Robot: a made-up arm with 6 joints. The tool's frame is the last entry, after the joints.
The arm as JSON. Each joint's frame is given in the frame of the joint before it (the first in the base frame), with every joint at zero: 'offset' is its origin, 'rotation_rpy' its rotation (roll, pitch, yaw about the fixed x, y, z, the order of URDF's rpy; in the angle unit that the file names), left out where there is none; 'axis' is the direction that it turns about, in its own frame. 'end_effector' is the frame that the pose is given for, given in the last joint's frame.
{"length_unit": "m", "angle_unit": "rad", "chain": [
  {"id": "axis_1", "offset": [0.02, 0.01, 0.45], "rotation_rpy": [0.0, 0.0, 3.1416], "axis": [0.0, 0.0, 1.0]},
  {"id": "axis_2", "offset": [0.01, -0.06, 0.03], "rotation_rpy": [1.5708, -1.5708, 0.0], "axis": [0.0, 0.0, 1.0]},
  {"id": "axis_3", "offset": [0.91, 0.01, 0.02], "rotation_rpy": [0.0, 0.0, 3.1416], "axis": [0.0, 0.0, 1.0]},
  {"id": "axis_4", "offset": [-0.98, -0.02, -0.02], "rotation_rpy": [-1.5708, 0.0, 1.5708], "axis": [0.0, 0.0, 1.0]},
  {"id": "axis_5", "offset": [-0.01, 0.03, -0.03], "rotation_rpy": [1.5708, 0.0, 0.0], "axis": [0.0, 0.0, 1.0]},
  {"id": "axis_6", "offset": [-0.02, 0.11, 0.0], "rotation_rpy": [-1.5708, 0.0, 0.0], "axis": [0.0, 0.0, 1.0]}
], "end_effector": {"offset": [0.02, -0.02, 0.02], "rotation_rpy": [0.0, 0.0, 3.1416]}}
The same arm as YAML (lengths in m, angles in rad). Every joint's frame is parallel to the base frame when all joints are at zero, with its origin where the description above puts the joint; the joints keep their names.
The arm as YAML. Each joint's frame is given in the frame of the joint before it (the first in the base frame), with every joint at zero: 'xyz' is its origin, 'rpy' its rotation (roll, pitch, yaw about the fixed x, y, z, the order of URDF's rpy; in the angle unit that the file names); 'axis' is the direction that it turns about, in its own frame. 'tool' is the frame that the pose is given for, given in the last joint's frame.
units:
  length: m
  angle: rad
joints:
  - name: axis_1
    type: revolute
    origin:
      xyz: [0.02, 0.01, 0.45]
      rpy: [0.0, 0.0, 0.0]
    axis: [0.0, 0.0, 1.0]
  - name: axis_2
    type: revolute
    origin:
      xyz: [-0.01, 0.06, 0.03]
      rpy: [0.0, 0.0, 0.0]
    axis: [0.0, 1.0, 0.0]
  - name: axis_3
    type: revolute
    origin:
      xyz: [0.01, 0.02, 0.91]
      rpy: [0.0, 0.0, 0.0]
    axis: [0.0, 1.0, 0.0]
  - name: axis_4
    type: revolute
    origin:
      xyz: [0.02, -0.02, 0.98]
      rpy: [0.0, 0.0, 0.0]
    axis: [0.0, 0.0, 1.0]
  - name: axis_5
    type: revolute
    origin:
      xyz: [0.01, -0.03, -0.03]
      rpy: [0.0, 0.0, 0.0]
    axis: [0.0, 1.0, 0.0]
  - name: axis_6
    type: revolute
    origin:
      xyz: [0.02, 0.0, 0.11]
      rpy: [0.0, 0.0, 0.0]
    axis: [0.0, 0.0, 1.0]
tool:
  origin:
    xyz: [-0.02, 0.02, 0.02]
    rpy: [0.0, 0.0, 0.0]

